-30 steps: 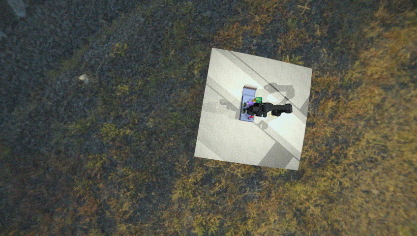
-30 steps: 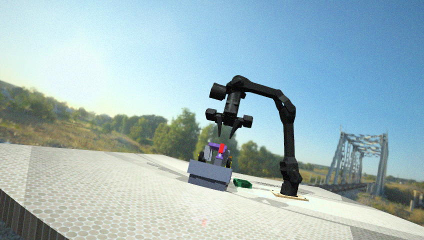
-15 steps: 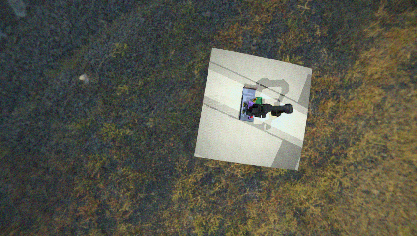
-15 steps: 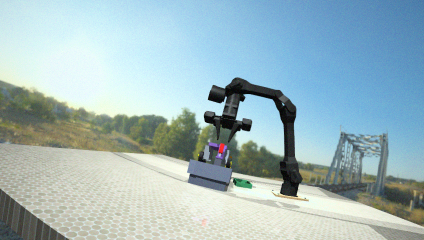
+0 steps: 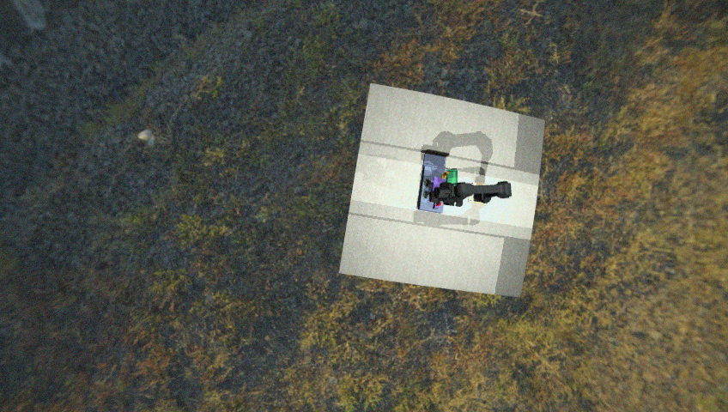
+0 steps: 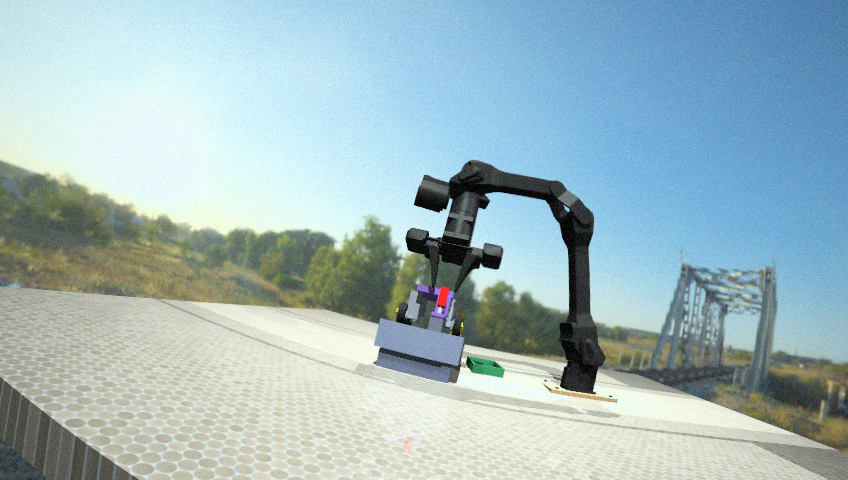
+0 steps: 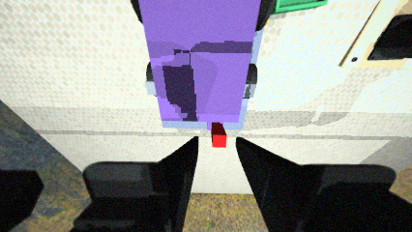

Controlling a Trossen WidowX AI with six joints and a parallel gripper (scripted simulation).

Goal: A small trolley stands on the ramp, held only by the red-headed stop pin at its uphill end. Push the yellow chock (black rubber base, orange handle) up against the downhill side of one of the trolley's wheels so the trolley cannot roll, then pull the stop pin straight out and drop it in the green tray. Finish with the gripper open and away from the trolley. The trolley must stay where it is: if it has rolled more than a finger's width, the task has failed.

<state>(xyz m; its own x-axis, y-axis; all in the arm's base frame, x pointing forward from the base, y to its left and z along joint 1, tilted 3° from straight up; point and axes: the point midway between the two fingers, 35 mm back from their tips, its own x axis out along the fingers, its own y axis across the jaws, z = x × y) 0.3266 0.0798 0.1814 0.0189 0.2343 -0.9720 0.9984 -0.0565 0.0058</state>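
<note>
My gripper tip is 40 mm above the red-headed stop pin and 10 mm to the right of it. The rest, counted from my gripper tip: yellow chock: 170 mm to the right, 80 mm below, 40 mm behind; then grey-blue ramp: 120 mm below, 90 mm to the right, 10 mm ahead; then purple trolley: 80 mm to the right, 50 mm below, 10 mm ahead.
</note>
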